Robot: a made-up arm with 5 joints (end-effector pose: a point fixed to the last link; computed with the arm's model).
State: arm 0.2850 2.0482 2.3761 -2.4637 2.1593
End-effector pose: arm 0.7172 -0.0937 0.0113 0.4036 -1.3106 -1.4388
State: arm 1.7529 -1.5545 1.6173 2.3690 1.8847
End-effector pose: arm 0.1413 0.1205 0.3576 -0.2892 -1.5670 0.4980
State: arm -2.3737 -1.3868 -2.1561 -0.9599 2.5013
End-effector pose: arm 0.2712 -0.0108 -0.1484 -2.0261 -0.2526 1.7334
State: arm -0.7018 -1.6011 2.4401 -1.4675 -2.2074
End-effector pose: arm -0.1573 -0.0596 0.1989 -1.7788 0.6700 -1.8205
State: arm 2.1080 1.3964 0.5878 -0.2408 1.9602
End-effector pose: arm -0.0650 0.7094 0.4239 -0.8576 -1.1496 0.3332
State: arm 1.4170 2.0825 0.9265 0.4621 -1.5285
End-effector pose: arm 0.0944 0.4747 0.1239 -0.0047 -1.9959 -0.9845
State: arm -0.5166 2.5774 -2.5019 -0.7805 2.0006
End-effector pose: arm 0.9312 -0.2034 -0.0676 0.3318 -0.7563 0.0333
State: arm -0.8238 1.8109 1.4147 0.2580 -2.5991
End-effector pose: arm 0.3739 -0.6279 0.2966 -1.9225 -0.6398 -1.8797
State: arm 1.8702 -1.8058 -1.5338 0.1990 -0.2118
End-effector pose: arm -0.2623 -0.0274 0.2519 -1.8424 0.3565 -1.6716
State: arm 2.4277 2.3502 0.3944 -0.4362 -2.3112
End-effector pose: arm -0.4600 0.2366 0.1139 0.8243 -2.1926 -0.5595
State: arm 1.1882 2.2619 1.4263 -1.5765 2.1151
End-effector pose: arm 0.3860 0.5978 0.2327 -0.5175 -1.5876 -0.2714
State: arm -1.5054 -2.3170 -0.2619 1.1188 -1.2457
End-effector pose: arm 0.2717 -0.3181 -0.1280 -2.2896 0.7249 0.7238
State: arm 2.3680 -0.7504 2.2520 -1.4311 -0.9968
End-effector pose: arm -0.0195 -0.0192 0.6327 0.0329 -2.0668 0.3426
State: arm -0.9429 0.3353 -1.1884 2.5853 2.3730
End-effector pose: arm 0.6105 -0.4180 0.2660 1.1847 -0.4087 -0.8349
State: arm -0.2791 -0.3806 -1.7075 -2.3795 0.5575
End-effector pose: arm -0.0385 0.2799 0.3059 0.8714 2.0147 -1.9015
